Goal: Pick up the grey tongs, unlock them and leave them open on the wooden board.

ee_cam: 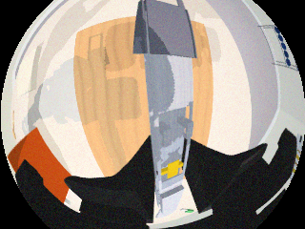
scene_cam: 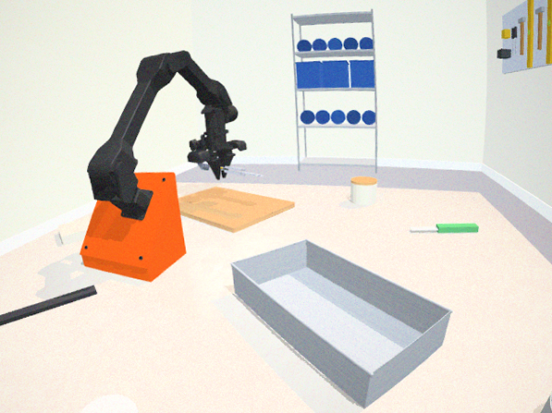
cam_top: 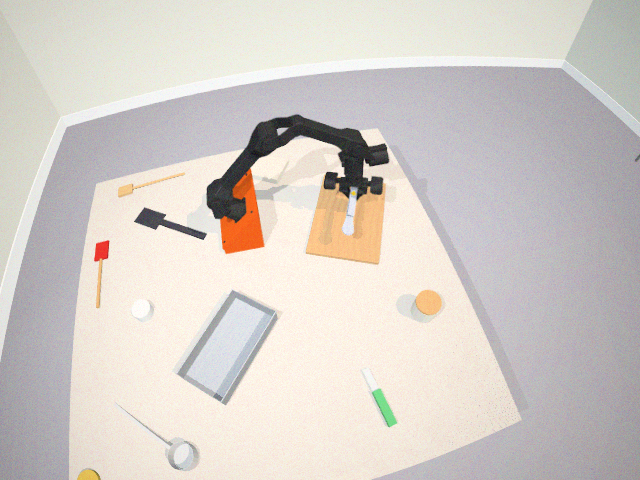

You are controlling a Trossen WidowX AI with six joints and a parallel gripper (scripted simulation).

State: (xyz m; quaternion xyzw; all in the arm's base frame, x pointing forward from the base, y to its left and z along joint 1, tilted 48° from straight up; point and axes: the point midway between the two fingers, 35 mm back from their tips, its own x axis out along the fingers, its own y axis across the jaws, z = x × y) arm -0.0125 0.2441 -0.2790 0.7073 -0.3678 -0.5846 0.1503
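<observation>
My gripper tip is 8 cm above the wooden board and 1 cm to the left of it. The rest, counted from my gripper tip: yellow lock piece 4 cm above; then grey roasting tin 45 cm to the right, 42 cm ahead, 6 cm below; then cork-lidded jar 40 cm ahead, 14 cm to the left, 5 cm below.
</observation>
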